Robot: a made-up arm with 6 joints.
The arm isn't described. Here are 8 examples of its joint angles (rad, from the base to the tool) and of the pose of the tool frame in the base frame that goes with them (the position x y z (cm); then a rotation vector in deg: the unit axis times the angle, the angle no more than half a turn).
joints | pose
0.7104 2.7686 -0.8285 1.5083 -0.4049 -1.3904 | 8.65 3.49 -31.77 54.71 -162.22 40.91
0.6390 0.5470 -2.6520 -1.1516 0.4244 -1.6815 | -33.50 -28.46 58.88 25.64 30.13 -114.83
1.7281 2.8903 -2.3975 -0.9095 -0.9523 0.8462 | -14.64 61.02 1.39 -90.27 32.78 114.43
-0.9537 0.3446 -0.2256 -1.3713 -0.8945 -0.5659 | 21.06 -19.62 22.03 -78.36 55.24 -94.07
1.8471 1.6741 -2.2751 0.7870 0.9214 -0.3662 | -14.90 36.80 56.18 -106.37 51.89 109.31
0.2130 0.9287 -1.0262 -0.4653 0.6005 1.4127 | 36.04 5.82 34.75 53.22 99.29 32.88
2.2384 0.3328 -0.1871 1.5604 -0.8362 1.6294 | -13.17 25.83 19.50 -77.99 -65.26 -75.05
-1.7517 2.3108 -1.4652 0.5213 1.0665 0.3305 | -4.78 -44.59 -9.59 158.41 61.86 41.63
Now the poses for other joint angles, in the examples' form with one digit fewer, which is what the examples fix.
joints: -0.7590 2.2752 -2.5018 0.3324 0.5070 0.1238
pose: 43.3 -39.4 37.1 49.6 86.5 -6.5
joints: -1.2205 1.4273 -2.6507 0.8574 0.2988 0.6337
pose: 5.0 -8.9 75.2 22.8 18.3 16.9
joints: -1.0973 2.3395 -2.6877 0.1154 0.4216 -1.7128
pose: 26.5 -50.9 41.9 -31.4 109.7 -112.6
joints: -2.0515 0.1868 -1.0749 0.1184 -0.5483 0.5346
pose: -1.3 -1.6 58.8 3.9 -3.0 -81.2
